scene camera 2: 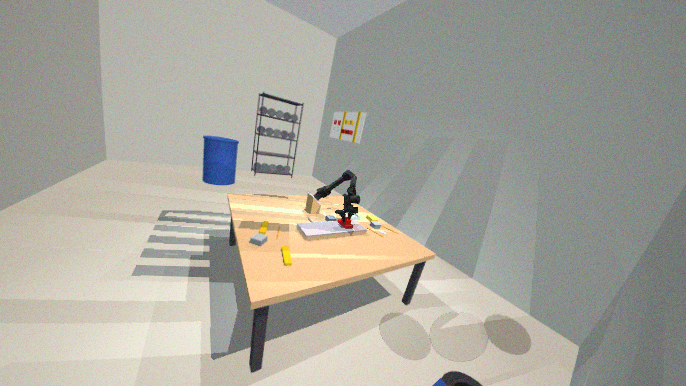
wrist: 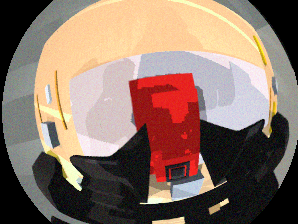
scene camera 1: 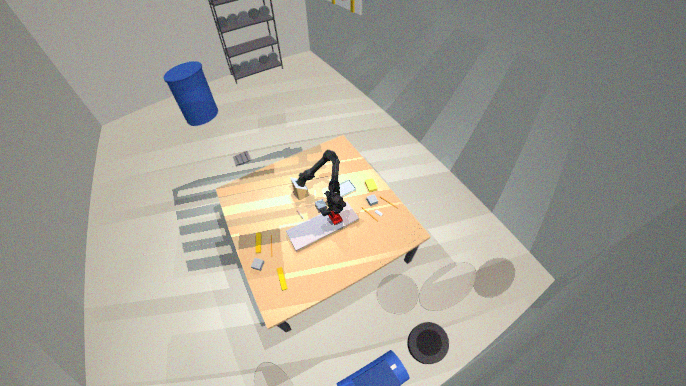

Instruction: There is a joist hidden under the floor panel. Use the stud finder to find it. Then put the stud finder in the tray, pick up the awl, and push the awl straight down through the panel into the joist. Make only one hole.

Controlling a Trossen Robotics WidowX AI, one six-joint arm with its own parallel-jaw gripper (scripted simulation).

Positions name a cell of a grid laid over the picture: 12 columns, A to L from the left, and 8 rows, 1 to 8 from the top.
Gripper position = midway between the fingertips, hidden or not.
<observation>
In view: the gripper (wrist: G5) and a red stud finder (wrist: G4).
</observation>
